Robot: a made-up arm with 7 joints. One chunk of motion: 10 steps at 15 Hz.
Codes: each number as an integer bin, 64 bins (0 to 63) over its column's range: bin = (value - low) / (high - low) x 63, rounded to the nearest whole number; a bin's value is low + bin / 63 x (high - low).
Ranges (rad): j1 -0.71..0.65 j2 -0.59..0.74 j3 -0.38..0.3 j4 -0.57..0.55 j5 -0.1..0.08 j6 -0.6..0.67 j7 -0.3..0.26
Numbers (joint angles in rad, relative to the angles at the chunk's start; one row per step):
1: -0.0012 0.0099 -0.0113 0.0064 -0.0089 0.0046 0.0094
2: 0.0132 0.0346 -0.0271 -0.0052 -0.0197 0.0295 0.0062
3: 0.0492 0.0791 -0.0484 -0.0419 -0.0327 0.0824 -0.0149
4: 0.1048 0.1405 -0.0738 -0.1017 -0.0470 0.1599 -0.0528
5: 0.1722 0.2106 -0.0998 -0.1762 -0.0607 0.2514 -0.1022
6: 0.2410 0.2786 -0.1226 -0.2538 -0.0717 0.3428 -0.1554
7: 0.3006 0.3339 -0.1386 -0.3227 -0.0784 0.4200 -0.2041
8: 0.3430 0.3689 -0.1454 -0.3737 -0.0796 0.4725 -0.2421
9: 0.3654 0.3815 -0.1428 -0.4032 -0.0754 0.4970 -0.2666
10: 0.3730 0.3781 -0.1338 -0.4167 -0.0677 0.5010 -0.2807
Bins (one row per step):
1: 33 28 34 32 32 30 35
2: 34 30 33 32 28 31 34
3: 35 32 31 30 24 34 32
4: 38 35 28 26 19 38 28
5: 41 38 26 22 14 42 22
6: 44 41 24 18 10 47 16
7: 47 44 22 14 8 51 11
8: 49 45 22 11 7 53 7
9: 50 46 22 9 9 54 4
10: 50 46 23 9 11 55 2

